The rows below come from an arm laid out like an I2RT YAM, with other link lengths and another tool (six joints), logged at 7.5 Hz.
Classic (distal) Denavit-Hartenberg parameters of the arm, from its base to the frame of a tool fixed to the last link. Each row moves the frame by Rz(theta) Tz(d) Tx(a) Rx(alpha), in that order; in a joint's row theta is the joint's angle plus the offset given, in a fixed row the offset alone. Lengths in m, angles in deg.
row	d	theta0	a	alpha
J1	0.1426	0	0.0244	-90
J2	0	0	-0.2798	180
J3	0	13.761	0.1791	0
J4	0.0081	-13.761	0.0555	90
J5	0.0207	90	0	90
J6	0.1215	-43	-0.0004	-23.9
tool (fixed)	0.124	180	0	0
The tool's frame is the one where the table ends.
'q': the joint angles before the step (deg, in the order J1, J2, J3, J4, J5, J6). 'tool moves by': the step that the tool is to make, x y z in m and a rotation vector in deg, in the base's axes. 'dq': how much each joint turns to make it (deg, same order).
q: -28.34 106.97 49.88 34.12 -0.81 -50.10
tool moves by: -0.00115 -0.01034 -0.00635 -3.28 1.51 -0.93
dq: -0.12 2.41 -0.74 3.39 2.15 -3.01
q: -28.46 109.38 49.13 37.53 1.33 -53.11
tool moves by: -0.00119 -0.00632 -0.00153 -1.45 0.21 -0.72
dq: -0.28 1.14 -0.44 2.12 0.94 -1.10
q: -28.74 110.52 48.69 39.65 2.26 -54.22
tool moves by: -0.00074 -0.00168 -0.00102 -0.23 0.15 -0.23
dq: -0.11 0.28 -0.07 0.34 0.21 -0.21
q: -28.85 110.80 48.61 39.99 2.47 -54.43
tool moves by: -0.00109 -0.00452 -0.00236 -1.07 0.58 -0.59
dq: -0.10 0.93 -0.09 1.08 0.91 -0.94
